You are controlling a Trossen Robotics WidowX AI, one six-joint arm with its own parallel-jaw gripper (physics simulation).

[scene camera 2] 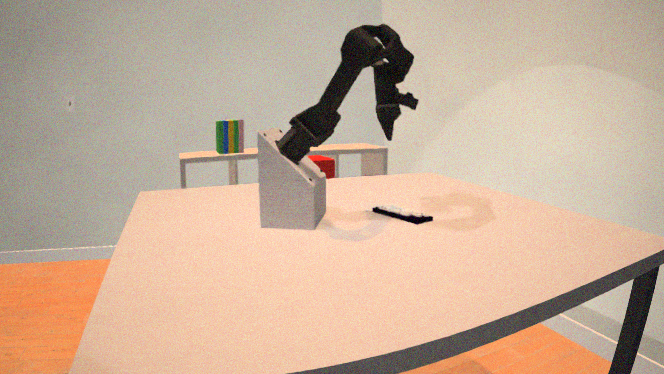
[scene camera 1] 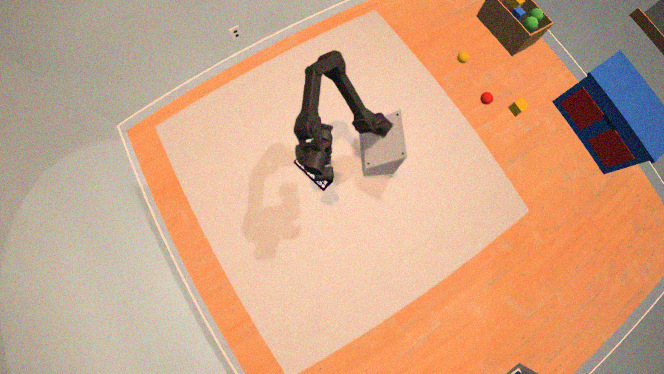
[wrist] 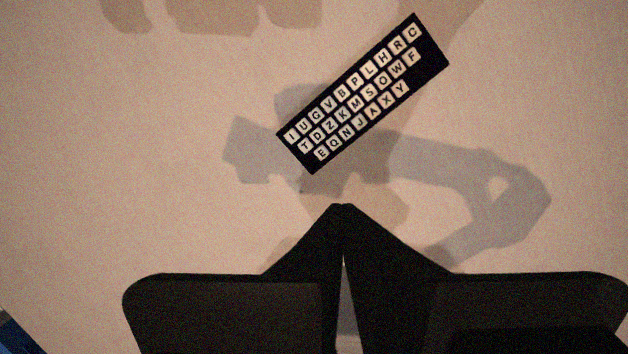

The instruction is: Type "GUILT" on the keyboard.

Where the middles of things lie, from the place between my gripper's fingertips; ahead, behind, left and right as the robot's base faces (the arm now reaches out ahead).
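Scene:
Black keyboard [wrist: 407,58]: 190 mm below my hand, 40 mm to the right of it, 10 mm ahead of it.

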